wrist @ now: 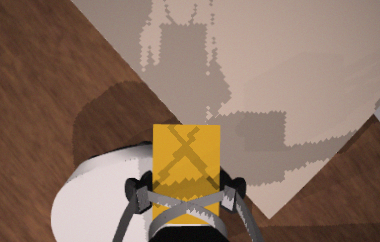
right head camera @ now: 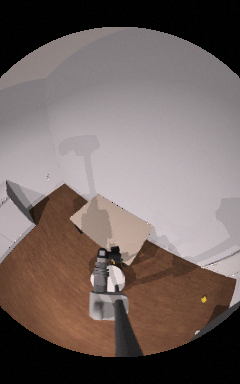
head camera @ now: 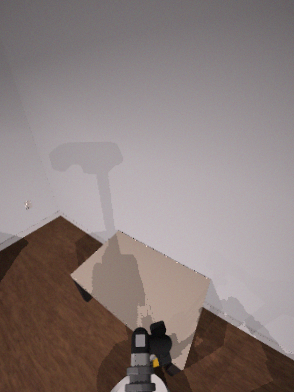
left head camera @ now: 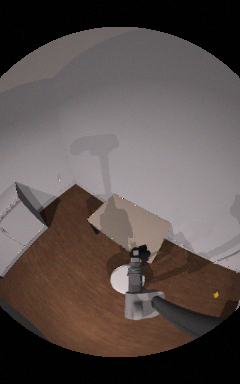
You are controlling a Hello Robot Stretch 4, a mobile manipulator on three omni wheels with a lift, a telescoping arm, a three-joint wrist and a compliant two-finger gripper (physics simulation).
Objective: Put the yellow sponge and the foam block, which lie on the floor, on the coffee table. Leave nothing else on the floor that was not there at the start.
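Frame: origin at the robot's base, x right, y down, z ahead, level; millimetres.
Seen in the pictures: gripper, fingertip midpoint: (wrist: 185,184); robot's base, origin of the base link: (right head camera: 108,278) (left head camera: 126,278).
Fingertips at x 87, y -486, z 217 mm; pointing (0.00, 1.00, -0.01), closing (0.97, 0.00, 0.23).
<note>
Pixels of each thing's top centre, then the offset from my fingertips to it. "pt": a spot on its surface instead. Level surfaces: height alone.
- yellow block, middle of its top: (wrist: 186,175) (head camera: 157,351) dx -4, dy -44, dz +18 mm
- coffee table, its level: dy +63 mm
- small yellow thing, middle of its top: (right head camera: 204,298) (left head camera: 216,293) dx +1393, dy +468, dz -909 mm
- white cabinet, surface spot: (left head camera: 22,225) pt dx -1654, dy +21, dz +164 mm
My gripper (head camera: 161,346) (left head camera: 141,253) (right head camera: 116,255) (wrist: 185,184) is shut on a yellow block (wrist: 186,160) (head camera: 155,363), its fingers on the block's two long sides. I cannot tell whether this is the sponge or the foam block. The coffee table (head camera: 175,300) (left head camera: 150,225) (right head camera: 130,231) (wrist: 320,75) has a pale beige top. In the wrist view the block's far end overlaps the table's near edge; its height above the top cannot be told. Another small yellow thing (left head camera: 216,294) (right head camera: 203,299) lies on the floor to the right.
My round white base (left head camera: 120,280) (right head camera: 115,275) (wrist: 100,200) is close to the coffee table's near side. A wall (head camera: 200,175) stands behind the table. A white cabinet (left head camera: 22,225) (right head camera: 12,225) stands at the left. A room corner is behind and left of the table.
</note>
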